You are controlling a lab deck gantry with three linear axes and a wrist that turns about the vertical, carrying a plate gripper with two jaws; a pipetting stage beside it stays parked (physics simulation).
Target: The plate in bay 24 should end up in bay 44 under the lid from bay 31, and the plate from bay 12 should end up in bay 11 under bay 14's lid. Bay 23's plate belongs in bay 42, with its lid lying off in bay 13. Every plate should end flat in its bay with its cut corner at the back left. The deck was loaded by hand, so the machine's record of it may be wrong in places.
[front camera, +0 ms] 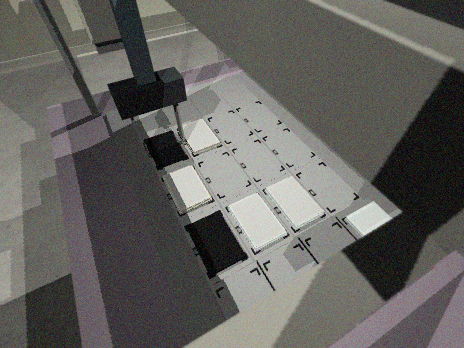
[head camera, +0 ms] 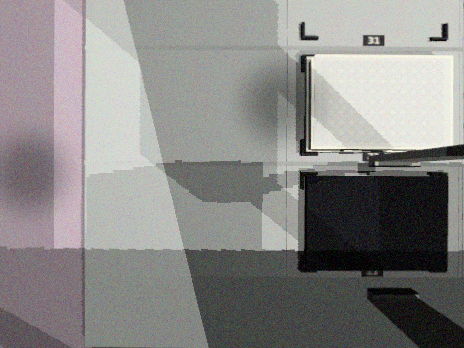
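Seen in the pictures: gripper, fingertip midpoint: [front camera: 163, 143] [head camera: 389, 227]; robot's base, link origin: [front camera: 144, 141] [head camera: 303, 267].
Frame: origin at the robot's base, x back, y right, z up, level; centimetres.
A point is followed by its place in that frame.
My gripper [front camera: 158, 130] [head camera: 393, 227] @[y -4.3, x -6.4, z 2.5 cm] is open, its jaws on either side of a flat black plate-shaped piece [front camera: 166, 149] @[y -4.5, x -7.3, z 0.8 cm] [head camera: 375, 220] @[y -4.6, x -6.2, z 0.8 cm] in the front left bay, below bay 21. A white plate [front camera: 203, 135] @[y -16.1, x -7.7, z 1.4 cm] [head camera: 380, 100] @[y -15.1, x -6.2, z 1.4 cm] sits in bay 21, with a faint well pattern on top. In the front view, by the layout, a white plate [front camera: 190, 186] @[y -5.2, x -23.5, z 1.4 cm] is in bay 12, a black piece [front camera: 217, 242] @[y -4.6, x -39.9, z 0.8 cm] in bay 13, white plates in bay 23 [front camera: 257, 220] @[y -14.8, x -39.8, z 1.5 cm] and bay 33 [front camera: 295, 201] @[y -25.6, x -39.9, z 1.5 cm], and a pale plate [front camera: 368, 218] @[y -36.1, x -52.0, z 3.1 cm] in bay 44. Cut corners and lids are hard to tell.
The bay 31 label [head camera: 373, 40] @[y -21.1, x -6.4, z 0.0 cm] shows behind the bay 21 plate. A dark panel [front camera: 125, 225] runs along the deck's front side. A large grey beam [front camera: 320, 75] crosses over the deck's far side, and a thin upright post [front camera: 70, 65] @[y 10.7, x 20.7, z 17.1 cm] stands at the left.
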